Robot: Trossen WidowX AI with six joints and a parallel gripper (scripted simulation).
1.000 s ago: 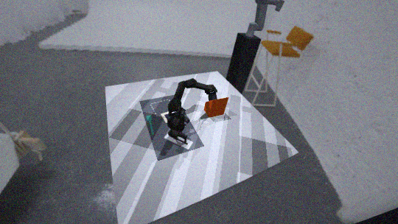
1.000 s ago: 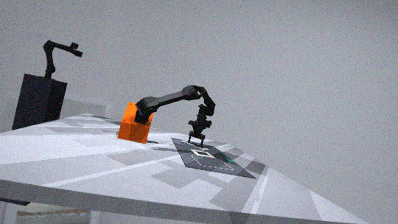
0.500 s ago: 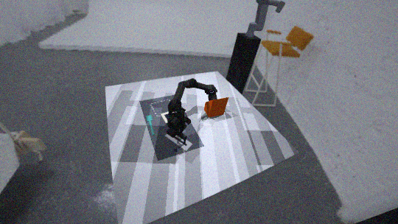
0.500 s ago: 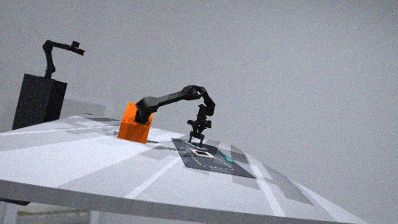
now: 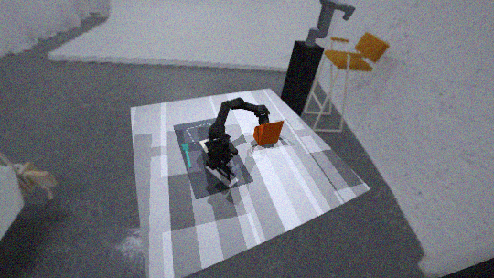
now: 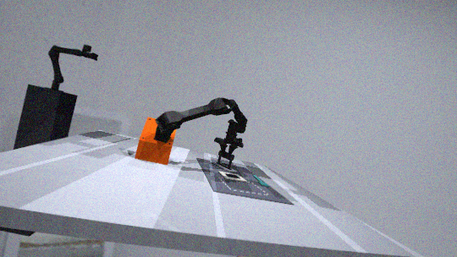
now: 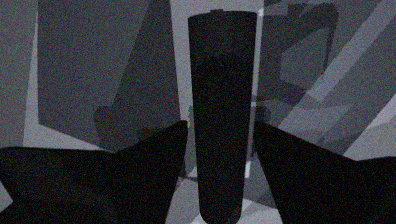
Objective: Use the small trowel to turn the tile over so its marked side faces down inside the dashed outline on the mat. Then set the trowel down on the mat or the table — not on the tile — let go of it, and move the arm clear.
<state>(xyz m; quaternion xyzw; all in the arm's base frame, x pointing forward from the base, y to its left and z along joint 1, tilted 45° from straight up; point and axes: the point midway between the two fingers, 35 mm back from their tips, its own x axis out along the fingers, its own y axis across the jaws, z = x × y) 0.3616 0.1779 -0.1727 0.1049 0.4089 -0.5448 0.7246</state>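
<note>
My gripper tip is now 210 mm to the left of the dark mat, 80 mm above it and 40 mm short of it. The rest, counted from my gripper tip: teal trowel (210 mm to the right, 180 mm ahead, 60 mm below); then tile (250 mm to the right, 60 mm below, 20 mm ahead).
</note>
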